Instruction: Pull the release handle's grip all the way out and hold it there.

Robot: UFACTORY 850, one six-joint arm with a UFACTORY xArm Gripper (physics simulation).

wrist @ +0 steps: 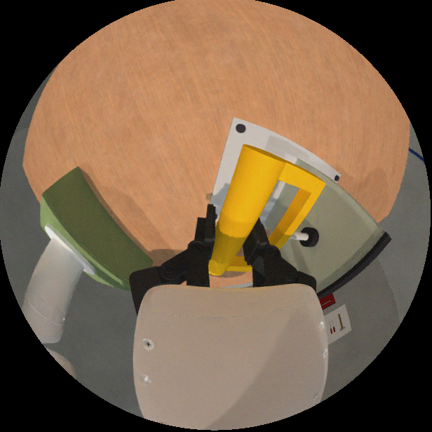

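The release handle's yellow grip [252, 185] is a thick bar in the middle of the wrist view, slanting from upper right to lower left. A yellow frame [313, 188] joins it on the right, in front of a grey-green housing [345, 220]. My gripper [228, 218] is shut on the lower half of the grip, with one black finger on each side of it. A light grey base plate [228, 155] with dark bolts lies under the handle. How far the grip stands out from the housing is hard to tell from this view.
A green block-like part [95, 225] on a white cylindrical arm [52, 287] stands at the left. A black knob [310, 237] on a short rod sits right of the yellow frame. The round wooden table top [125, 100] lies beneath. A white card [339, 324] shows at lower right.
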